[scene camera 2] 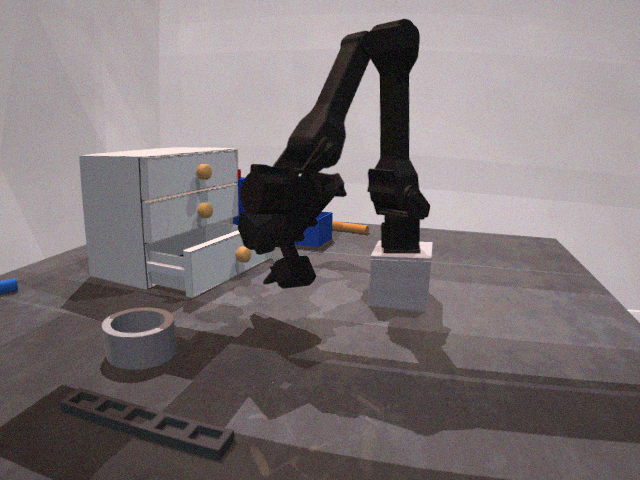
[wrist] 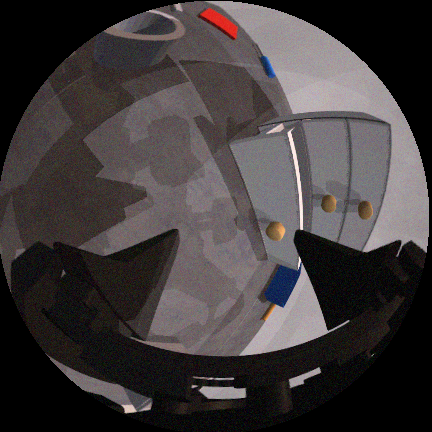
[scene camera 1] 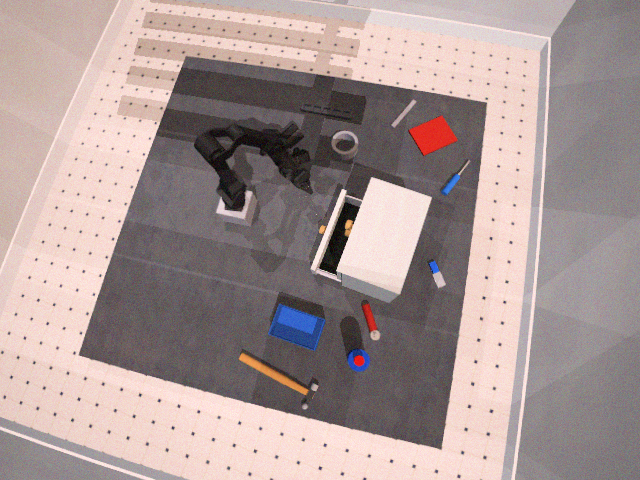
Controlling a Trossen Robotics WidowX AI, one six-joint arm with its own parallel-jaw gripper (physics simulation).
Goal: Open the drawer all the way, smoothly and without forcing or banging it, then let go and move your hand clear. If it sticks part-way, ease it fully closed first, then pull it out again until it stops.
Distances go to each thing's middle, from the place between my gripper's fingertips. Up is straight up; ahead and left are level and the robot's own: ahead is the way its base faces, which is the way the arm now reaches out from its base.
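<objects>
The blue bin (scene camera 1: pixel 289 324) sits 480 mm to the right of my hand, 20 mm ahead of it and 40 mm below it. I also see the red block (scene camera 1: pixel 435 134), which is 450 mm ahead of my hand, 80 mm below it and 300 mm to the left of it; going by their middles, the block is the farthest from my hand of the things named here. The dark slotted rack (scene camera 2: pixel 202 439) is 20 mm ahead of my hand, 70 mm below it and 370 mm to the left of it. Of these, going by their middles, the rack is the nearest to my hand.
</objects>
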